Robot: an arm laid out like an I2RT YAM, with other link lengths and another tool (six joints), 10 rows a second.
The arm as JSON. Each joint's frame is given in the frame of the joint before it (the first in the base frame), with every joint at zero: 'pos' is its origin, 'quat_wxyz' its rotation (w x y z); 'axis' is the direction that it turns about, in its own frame. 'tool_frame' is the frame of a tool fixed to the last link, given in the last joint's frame.
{
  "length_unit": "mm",
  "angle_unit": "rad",
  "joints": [
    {
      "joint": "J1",
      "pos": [
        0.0,
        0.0,
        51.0
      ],
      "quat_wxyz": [
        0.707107,
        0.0,
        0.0,
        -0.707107
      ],
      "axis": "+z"
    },
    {
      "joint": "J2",
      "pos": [
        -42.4,
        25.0,
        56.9
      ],
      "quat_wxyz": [
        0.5,
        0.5,
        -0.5,
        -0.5
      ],
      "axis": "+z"
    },
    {
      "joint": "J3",
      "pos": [
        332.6,
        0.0,
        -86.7
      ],
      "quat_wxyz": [
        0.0,
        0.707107,
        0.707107,
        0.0
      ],
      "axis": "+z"
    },
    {
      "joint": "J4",
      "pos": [
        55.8,
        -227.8,
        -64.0
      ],
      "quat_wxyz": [
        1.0,
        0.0,
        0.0,
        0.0
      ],
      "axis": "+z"
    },
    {
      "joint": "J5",
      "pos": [
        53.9,
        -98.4,
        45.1
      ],
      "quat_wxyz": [
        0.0,
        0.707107,
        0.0,
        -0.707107
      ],
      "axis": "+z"
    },
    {
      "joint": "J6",
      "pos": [
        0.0,
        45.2,
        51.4
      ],
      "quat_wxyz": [
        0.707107,
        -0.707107,
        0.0,
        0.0
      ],
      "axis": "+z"
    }
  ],
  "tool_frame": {
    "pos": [
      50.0,
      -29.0,
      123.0
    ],
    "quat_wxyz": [
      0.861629,
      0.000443,
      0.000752,
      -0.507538
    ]
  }
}
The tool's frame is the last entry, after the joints.
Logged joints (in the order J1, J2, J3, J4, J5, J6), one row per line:
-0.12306, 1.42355, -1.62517, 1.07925, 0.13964, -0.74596
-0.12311, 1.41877, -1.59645, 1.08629, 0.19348, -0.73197
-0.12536, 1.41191, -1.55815, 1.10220, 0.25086, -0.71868
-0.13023, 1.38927, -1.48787, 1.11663, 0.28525, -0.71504
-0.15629, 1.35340, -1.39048, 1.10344, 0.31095, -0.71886
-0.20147, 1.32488, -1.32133, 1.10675, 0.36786, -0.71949
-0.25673, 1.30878, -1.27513, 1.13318, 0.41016, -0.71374
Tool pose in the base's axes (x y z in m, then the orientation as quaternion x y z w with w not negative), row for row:
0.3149, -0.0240, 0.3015, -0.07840, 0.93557, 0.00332, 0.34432
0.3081, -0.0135, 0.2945, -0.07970, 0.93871, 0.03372, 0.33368
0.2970, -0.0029, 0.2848, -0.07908, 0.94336, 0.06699, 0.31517
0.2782, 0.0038, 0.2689, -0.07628, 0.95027, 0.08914, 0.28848
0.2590, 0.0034, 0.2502, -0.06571, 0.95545, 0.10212, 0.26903
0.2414, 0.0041, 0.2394, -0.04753, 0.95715, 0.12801, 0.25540
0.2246, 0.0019, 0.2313, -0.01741, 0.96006, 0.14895, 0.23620
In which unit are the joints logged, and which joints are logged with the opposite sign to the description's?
The joints are logged in radians. Opposite sign: J3, J4, J5.
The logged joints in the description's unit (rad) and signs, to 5 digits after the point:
-0.12306, 1.42355, 1.62517, -1.07925, -0.13964, -0.74596
-0.12311, 1.41877, 1.59645, -1.08629, -0.19348, -0.73197
-0.12536, 1.41191, 1.55815, -1.10220, -0.25086, -0.71868
-0.13023, 1.38927, 1.48787, -1.11663, -0.28525, -0.71504
-0.15629, 1.35340, 1.39048, -1.10344, -0.31095, -0.71886
-0.20147, 1.32488, 1.32133, -1.10675, -0.36786, -0.71949
-0.25673, 1.30878, 1.27513, -1.13318, -0.41016, -0.71374

